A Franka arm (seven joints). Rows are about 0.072 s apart.
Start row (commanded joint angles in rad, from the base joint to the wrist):
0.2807 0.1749 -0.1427 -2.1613 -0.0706 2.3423 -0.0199
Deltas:
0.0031 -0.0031 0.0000 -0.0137 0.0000 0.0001 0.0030
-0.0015 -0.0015 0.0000 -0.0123 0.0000 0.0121 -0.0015
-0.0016 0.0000 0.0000 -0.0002 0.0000 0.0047 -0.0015
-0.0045 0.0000 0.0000 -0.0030 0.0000 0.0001 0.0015
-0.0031 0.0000 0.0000 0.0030 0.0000 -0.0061 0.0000
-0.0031 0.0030 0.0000 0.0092 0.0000 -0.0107 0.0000
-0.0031 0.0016 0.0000 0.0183 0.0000 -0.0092 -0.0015
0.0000 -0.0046 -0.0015 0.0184 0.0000 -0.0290 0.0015
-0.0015 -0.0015 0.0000 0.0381 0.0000 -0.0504 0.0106
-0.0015 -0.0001 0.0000 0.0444 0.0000 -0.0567 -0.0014
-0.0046 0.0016 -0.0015 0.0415 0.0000 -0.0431 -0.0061
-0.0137 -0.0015 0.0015 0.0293 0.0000 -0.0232 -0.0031
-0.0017 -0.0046 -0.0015 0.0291 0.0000 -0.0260 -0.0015
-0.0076 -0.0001 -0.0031 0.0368 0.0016 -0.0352 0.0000
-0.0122 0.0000 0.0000 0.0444 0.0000 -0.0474 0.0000
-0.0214 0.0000 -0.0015 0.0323 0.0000 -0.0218 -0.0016
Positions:
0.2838 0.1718 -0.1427 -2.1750 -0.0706 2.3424 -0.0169
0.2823 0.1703 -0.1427 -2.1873 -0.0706 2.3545 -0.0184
0.2807 0.1703 -0.1427 -2.1875 -0.0706 2.3592 -0.0199
0.2762 0.1703 -0.1427 -2.1905 -0.0706 2.3593 -0.0184
0.2731 0.1703 -0.1427 -2.1875 -0.0706 2.3532 -0.0184
0.2700 0.1733 -0.1427 -2.1783 -0.0706 2.3425 -0.0184
0.2669 0.1749 -0.1427 -2.1600 -0.0706 2.3333 -0.0199
0.2669 0.1703 -0.1442 -2.1416 -0.0706 2.3043 -0.0184
0.2654 0.1688 -0.1442 -2.1035 -0.0706 2.2539 -0.0078
0.2639 0.1687 -0.1442 -2.0591 -0.0706 2.1972 -0.0092
0.2593 0.1703 -0.1457 -2.0176 -0.0706 2.1541 -0.0153
0.2456 0.1688 -0.1442 -1.9883 -0.0706 2.1309 -0.0184
0.2439 0.1642 -0.1457 -1.9592 -0.0706 2.1049 -0.0199
0.2363 0.1641 -0.1488 -1.9224 -0.0690 2.0697 -0.0199
0.2241 0.1641 -0.1488 -1.8780 -0.0690 2.0223 -0.0199
0.2027 0.1641 -0.1503 -1.8457 -0.0690 2.0005 -0.0215

